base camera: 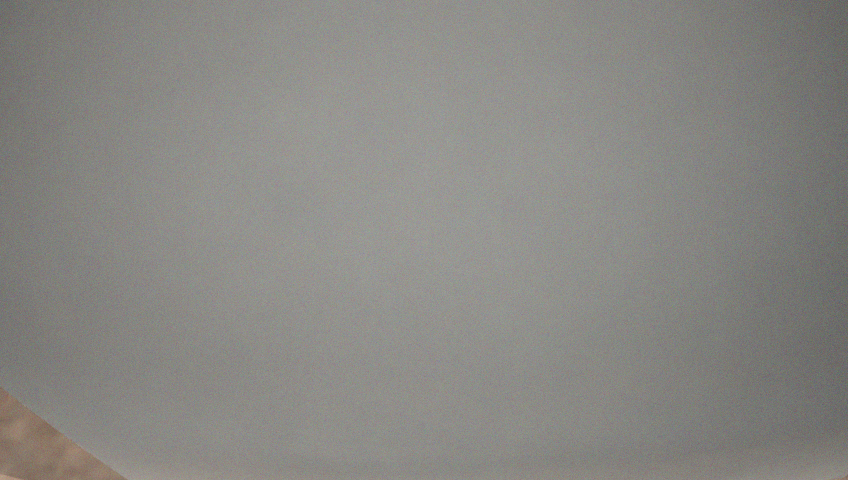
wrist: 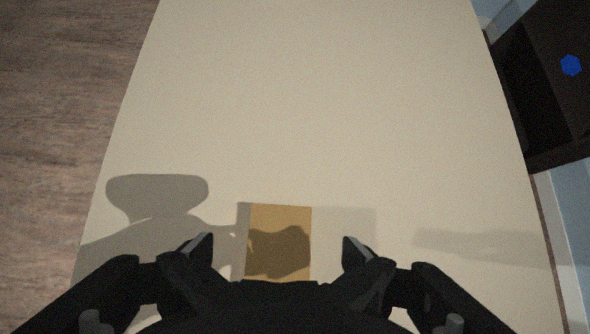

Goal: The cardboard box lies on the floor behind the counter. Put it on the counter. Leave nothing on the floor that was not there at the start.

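Frame: origin at the arm's base, x ahead, y right, z down, level; centimetres.
Where they show: gripper, fingertip midpoint: [wrist: 278, 249].
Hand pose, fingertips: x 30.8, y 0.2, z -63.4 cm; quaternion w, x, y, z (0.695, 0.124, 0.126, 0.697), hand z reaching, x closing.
Observation:
After its pixels a point has its place.
The cardboard box [wrist: 281, 216] @[y 0.5, x 33.8, z -56.4 cm] is a tan block with a square top. It sits on the pale counter [wrist: 310, 100] @[y 4.1, x 50.7, z -51.4 cm] in the wrist view, low and near the middle, inside the counter's edges. My gripper [wrist: 278, 249] @[y 0.2, x 30.8, z -63.4 cm] is open, with its fingertips apart on the left and right of the box in the view, above the counter. The gripper's dark shadow falls across the box top. The near end of the box is partly hidden by the gripper body. In the base camera view a plain grey surface fills most of the picture, and the box does not show there.
Brown wooden floor [wrist: 60, 100] @[y -131.7, x 106.3, z 39.6 cm] lies left of the counter in the wrist view. A dark shelf unit [wrist: 560, 157] @[y 145.7, x 73.8, z 10.8 cm] with a blue hexagonal spot [wrist: 570, 65] @[y 144.1, x 116.0, z -9.4 cm] stands beyond the counter's right edge, near a blue wall [wrist: 575, 200] @[y 163.9, x 53.5, z 21.7 cm]. A brownish patch [base camera: 41, 446] @[y -38.3, x 23.9, z 39.6 cm] shows at the base view's lower left.

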